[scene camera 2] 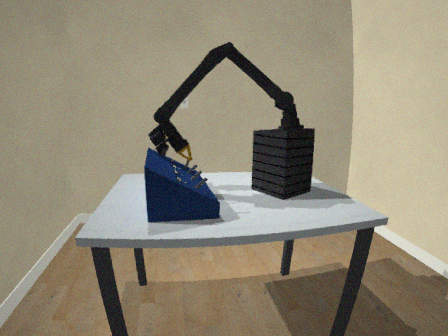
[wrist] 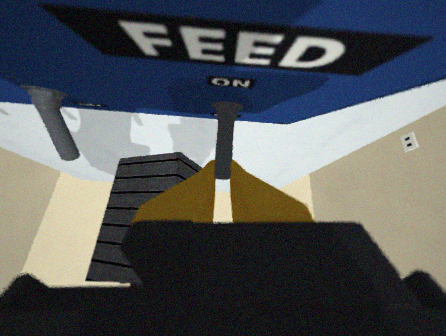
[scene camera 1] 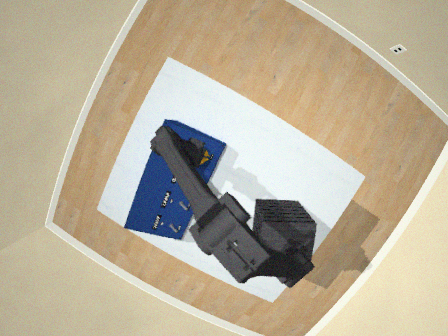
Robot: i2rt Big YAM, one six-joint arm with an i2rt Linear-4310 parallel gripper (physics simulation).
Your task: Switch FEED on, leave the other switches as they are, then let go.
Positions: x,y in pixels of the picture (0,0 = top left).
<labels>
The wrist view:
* my gripper: 222,166
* feed lever: 224,146
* drive lever: 52,118
</labels>
